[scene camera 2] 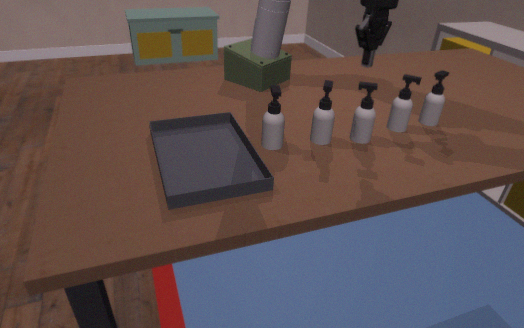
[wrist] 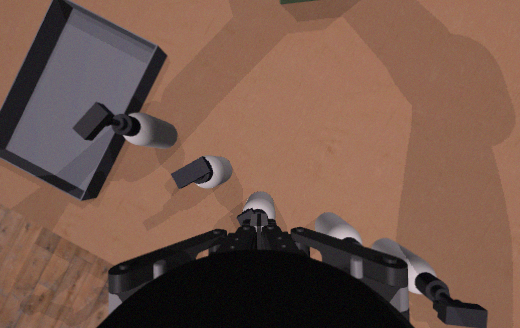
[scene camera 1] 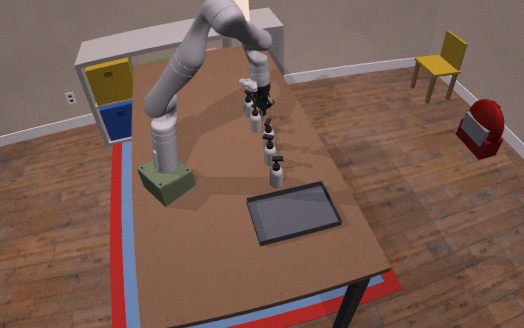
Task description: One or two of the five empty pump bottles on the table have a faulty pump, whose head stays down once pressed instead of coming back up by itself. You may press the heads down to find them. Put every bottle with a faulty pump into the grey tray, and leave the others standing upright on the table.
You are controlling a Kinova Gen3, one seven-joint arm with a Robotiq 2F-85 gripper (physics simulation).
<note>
The pictures show: the gripper and a grey tray.
</note>
